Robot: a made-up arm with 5 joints.
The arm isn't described. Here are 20 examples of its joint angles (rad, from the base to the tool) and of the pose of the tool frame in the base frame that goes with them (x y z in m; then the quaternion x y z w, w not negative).
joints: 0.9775 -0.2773 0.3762 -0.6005 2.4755
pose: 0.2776 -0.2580 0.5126 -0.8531 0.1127 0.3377 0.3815
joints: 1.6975 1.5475 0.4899 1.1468 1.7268
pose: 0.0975 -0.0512 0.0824 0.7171 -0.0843 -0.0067 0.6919
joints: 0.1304 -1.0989 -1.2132 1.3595 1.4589
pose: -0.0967 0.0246 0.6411 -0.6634 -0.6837 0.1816 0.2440
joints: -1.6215 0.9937 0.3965 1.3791 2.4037
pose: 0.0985 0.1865 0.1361 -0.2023 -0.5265 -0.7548 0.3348
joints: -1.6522 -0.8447 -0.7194 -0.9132 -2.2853
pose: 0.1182 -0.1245 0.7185 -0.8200 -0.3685 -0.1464 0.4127
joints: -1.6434 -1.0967 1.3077 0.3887 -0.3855
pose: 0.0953 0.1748 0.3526 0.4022 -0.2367 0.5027 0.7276
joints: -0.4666 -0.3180 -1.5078 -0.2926 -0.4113
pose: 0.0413 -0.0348 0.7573 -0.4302 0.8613 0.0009 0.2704
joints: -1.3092 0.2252 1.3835 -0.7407 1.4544
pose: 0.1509 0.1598 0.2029 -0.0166 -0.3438 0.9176 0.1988
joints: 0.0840 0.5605 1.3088 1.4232 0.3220
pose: 0.1466 -0.0054 0.2406 0.1348 0.7463 0.0616 0.6489
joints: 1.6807 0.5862 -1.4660 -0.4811 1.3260
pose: 0.0694 -0.3136 0.6738 -0.9903 -0.0912 -0.0210 0.1026
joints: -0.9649 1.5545 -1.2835 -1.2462 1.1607
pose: 0.3704 0.3781 0.2828 -0.0703 -0.9534 0.2528 0.1489
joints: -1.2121 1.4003 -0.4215 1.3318 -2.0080
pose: 0.2112 0.2749 0.0737 -0.3608 -0.0230 -0.3821 0.8505
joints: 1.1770 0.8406 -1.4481 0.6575 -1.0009
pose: 0.2728 -0.4067 0.5215 -0.0439 -0.6878 -0.6500 0.3200
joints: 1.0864 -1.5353 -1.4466 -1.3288 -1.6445
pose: -0.0695 0.3292 0.3220 -0.0596 0.1904 -0.9639 0.1764
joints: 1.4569 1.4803 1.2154 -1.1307 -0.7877
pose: 0.1070 -0.0260 0.1143 -0.0009 -0.0028 -0.9114 0.4116
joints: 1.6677 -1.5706 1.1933 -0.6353 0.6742
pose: 0.0943 -0.0995 0.5034 -0.8761 -0.3957 -0.1371 0.2389
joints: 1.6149 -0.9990 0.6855 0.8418 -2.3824
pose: 0.0961 -0.1798 0.4801 -0.1976 0.4571 0.7800 0.3789
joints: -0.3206 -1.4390 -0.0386 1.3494 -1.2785
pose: 0.0654 -0.0156 0.6014 0.5510 -0.5102 -0.3185 0.5785
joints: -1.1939 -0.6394 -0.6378 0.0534 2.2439
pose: 0.1259 0.0449 0.7523 0.4728 0.8641 -0.1713 0.0213
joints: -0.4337 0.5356 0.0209 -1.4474 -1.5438
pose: 0.4657 0.1644 0.3896 0.7999 -0.4990 -0.1826 0.2790
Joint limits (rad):
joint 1: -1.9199..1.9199
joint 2: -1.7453..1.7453
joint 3: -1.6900..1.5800
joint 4: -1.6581..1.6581
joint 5: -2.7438..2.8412
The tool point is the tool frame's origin. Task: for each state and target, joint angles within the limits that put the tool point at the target. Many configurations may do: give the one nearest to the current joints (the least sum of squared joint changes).
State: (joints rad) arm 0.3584 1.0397 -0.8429 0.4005 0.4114
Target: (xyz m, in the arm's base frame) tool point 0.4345 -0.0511 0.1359
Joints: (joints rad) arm 0.1483 0.9843 -0.0619 0.7885 0.4114
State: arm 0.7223 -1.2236 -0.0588 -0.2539 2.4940
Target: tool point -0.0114 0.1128 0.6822
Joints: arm 0.7777 -1.2934 -0.3429 -0.2921 2.4940
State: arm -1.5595 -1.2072 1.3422 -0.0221 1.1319
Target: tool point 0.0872 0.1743 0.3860
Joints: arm -1.6896 -1.2304 1.3518 -0.0194 1.1319
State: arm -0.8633 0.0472 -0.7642 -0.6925 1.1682
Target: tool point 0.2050 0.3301 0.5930
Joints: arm -1.2852 0.0861 -0.2916 -0.7756 1.1682
